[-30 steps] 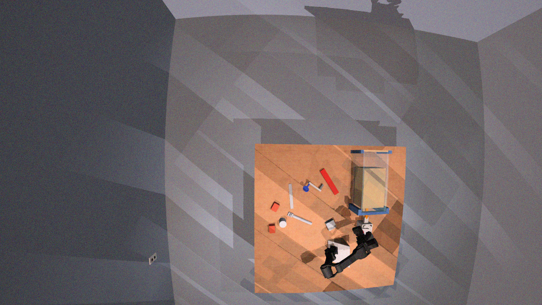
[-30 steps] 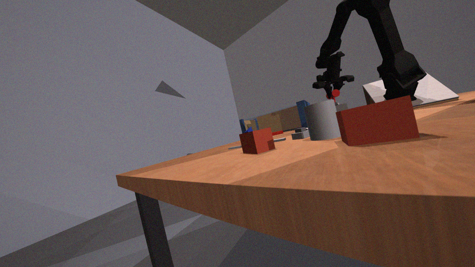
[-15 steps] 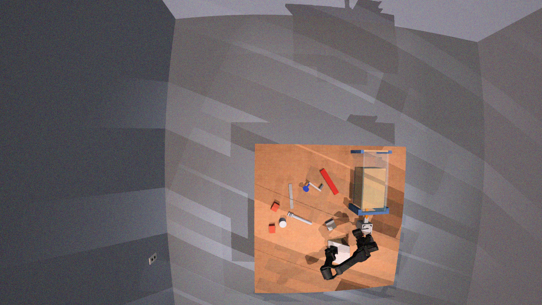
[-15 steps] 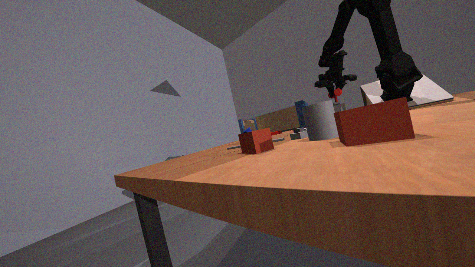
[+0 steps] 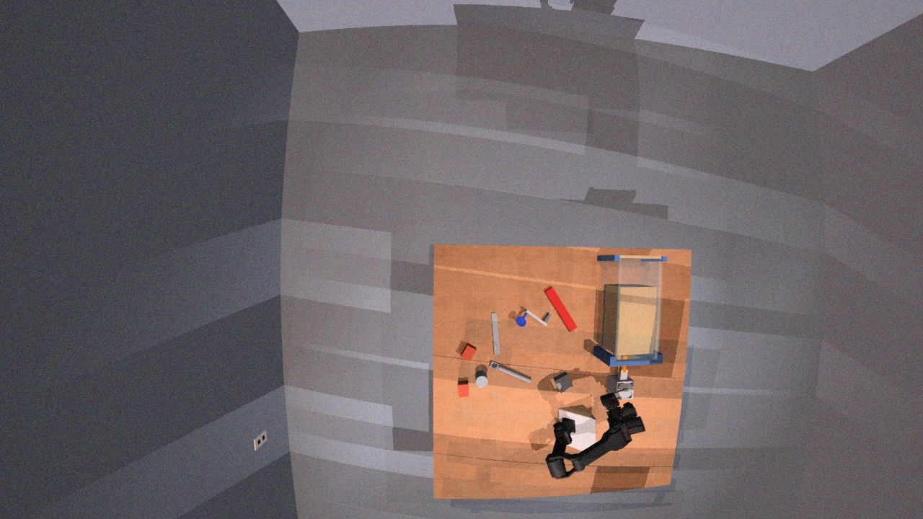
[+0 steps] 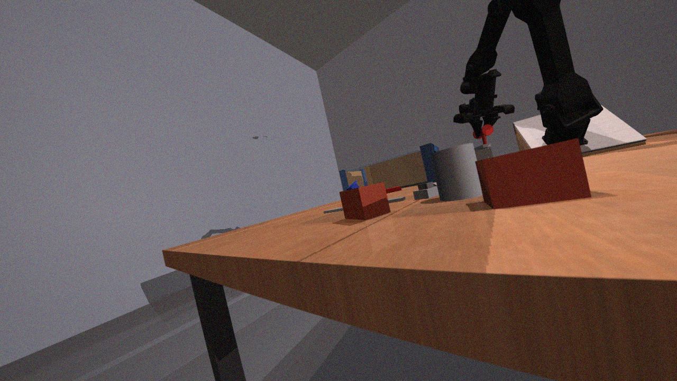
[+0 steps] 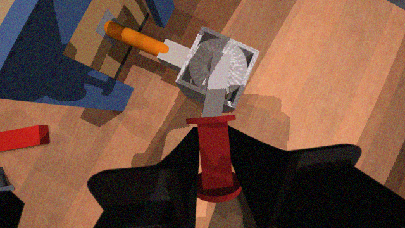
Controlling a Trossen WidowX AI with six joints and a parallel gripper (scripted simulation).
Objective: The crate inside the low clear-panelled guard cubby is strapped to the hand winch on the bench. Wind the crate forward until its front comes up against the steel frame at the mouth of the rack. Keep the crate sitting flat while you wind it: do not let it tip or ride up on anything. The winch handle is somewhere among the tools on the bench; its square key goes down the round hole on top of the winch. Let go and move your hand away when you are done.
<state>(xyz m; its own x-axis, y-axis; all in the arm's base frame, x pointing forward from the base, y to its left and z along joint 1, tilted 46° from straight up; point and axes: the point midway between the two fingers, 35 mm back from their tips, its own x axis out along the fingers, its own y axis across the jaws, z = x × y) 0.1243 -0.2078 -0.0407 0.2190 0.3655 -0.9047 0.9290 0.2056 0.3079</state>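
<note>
The red-knobbed crank lies 30 mm below my gripper tip and 20 mm to the right of it. From my gripper tip the other things lie so: grey winch 100 mm below, 90 mm to the right, 10 mm behind; blue steel frame 170 mm ahead, 110 mm to the right, 30 mm below; red grip 10 mm to the left, 10 mm behind.
</note>
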